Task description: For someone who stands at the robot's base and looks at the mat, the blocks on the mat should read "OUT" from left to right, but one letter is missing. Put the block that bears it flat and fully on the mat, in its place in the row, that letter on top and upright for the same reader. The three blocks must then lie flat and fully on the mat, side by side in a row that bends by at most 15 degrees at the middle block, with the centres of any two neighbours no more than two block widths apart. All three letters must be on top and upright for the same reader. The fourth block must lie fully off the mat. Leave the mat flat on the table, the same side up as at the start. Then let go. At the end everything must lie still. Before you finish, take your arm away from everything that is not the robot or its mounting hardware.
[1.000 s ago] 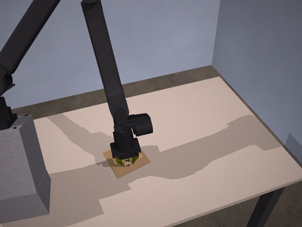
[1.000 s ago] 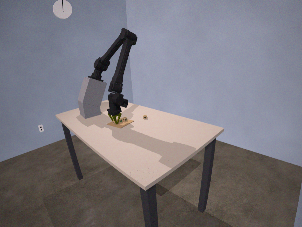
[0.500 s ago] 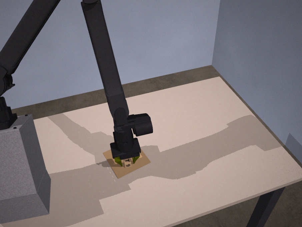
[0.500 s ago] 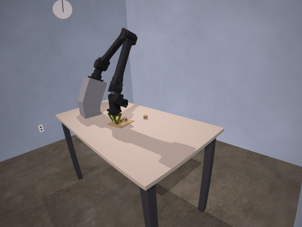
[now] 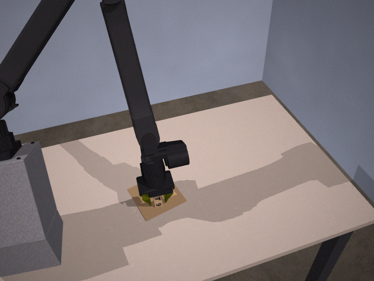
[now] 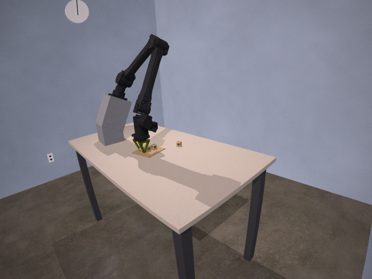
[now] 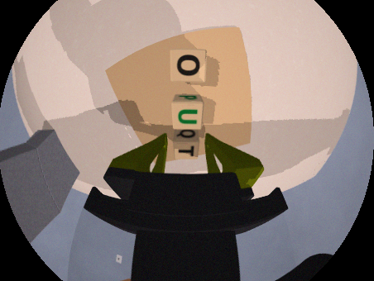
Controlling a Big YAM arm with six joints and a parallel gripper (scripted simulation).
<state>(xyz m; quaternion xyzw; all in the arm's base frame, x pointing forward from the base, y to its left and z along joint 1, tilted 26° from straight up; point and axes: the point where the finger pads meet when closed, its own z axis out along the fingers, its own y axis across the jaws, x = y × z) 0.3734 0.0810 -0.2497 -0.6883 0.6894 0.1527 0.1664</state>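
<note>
Now: hand right at the T block. Also, from my hand: U block: 40 mm to the left; mat: 40 mm to the left, 10 mm below.
</note>
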